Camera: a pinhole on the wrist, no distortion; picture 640 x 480 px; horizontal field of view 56.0 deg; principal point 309.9 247.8 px. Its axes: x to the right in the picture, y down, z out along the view. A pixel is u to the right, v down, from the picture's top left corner.
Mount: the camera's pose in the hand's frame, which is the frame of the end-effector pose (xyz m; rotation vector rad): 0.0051 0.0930 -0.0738 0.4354 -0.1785 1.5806
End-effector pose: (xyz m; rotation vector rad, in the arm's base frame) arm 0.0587 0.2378 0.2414 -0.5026 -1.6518 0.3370
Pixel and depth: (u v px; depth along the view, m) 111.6 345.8 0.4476
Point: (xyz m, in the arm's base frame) -0.2559 0.0753 0.3130
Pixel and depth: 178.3 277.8 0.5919
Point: -0.3966 0.0882 0.3682
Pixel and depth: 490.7 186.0 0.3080
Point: -0.1753 0.3537 0.2495
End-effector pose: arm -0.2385 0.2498 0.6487 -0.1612 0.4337 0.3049
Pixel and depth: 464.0 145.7 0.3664
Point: -0.0331 0.3882 0.8463
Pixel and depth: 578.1 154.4 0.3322
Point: -0.0707 0.4408 0.8398
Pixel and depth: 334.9 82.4 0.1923
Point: -0.1345 0.3234 0.6937
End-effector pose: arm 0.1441 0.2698 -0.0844 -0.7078 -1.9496 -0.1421
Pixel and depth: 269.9 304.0 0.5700
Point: -0.3008 0.3312 -0.2232
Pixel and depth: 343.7 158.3 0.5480
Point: -0.2871 0.4452 -0.1225
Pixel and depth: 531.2 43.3 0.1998
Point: 0.0605 0.4371 -0.0737
